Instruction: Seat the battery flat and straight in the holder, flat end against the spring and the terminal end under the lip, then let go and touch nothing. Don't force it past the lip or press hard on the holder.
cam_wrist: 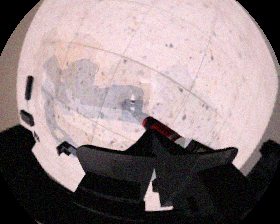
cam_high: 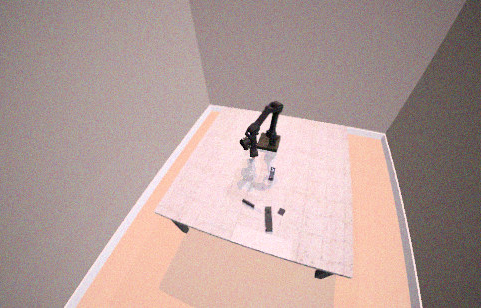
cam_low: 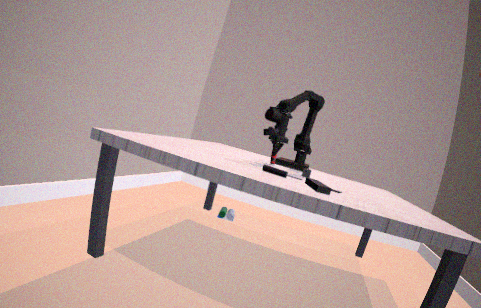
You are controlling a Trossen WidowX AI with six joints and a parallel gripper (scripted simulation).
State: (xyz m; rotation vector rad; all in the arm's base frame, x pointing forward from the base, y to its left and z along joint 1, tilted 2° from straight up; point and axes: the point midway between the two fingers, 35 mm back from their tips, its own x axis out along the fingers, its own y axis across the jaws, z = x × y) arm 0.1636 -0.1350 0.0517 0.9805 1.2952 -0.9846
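The battery lies 1 cm behind my gripper tip and 1 cm below it.
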